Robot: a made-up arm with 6 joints. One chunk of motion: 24 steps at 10 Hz.
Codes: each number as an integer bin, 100 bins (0 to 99) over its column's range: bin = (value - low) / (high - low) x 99, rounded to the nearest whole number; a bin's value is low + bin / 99 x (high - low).
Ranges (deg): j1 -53..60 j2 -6..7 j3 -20..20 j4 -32..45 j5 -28..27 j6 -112..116
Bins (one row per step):
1: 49 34 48 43 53 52
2: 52 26 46 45 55 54
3: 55 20 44 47 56 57
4: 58 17 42 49 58 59
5: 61 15 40 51 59 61
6: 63 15 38 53 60 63
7: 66 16 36 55 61 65
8: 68 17 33 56 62 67
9: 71 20 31 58 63 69
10: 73 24 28 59 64 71
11: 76 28 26 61 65 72
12: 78 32 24 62 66 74
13: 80 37 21 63 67 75
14: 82 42 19 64 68 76
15: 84 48 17 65 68 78
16: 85 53 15 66 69 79
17: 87 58 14 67 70 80
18: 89 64 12 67 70 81
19: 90 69 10 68 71 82
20: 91 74 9 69 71 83
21: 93 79 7 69 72 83
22: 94 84 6 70 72 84
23: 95 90 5 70 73 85
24: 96 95 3 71 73 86
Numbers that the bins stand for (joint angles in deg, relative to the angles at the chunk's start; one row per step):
1: 2.93 -1.54 -0.61 1.44 1.44 7.76
2: 6.35 -2.59 -1.41 3.00 2.56 12.36
3: 9.78 -3.37 -2.22 4.56 3.11 19.27
4: 13.20 -3.77 -3.03 6.11 4.22 23.88
5: 16.63 -4.03 -3.84 7.67 4.78 28.48
6: 18.91 -4.03 -4.65 9.22 5.33 33.09
7: 22.33 -3.90 -5.45 10.78 5.89 37.70
8: 24.62 -3.77 -6.67 11.56 6.44 42.30
9: 28.04 -3.37 -7.47 13.11 7.00 46.91
10: 30.32 -2.85 -8.69 13.89 7.56 51.52
11: 33.75 -2.32 -9.49 15.44 8.11 53.82
12: 36.03 -1.80 -10.30 16.22 8.67 58.42
13: 38.31 -1.14 -11.52 17.00 9.22 60.73
14: 40.60 -0.48 -12.32 17.78 9.78 63.03
15: 42.88 0.30 -13.13 18.56 9.78 67.64
16: 44.02 0.96 -13.94 19.33 10.33 69.94
17: 46.30 1.62 -14.34 20.11 10.89 72.24
18: 48.59 2.40 -15.15 20.11 10.89 74.55
19: 49.73 3.06 -15.96 20.89 11.44 76.85
20: 50.87 3.72 -16.36 21.67 11.44 79.15
21: 53.15 4.37 -17.17 21.67 12.00 79.15
22: 54.29 5.03 -17.58 22.44 12.00 81.45
23: 55.43 5.82 -17.98 22.44 12.56 83.76
24: 56.58 6.47 -18.79 23.22 12.56 86.06

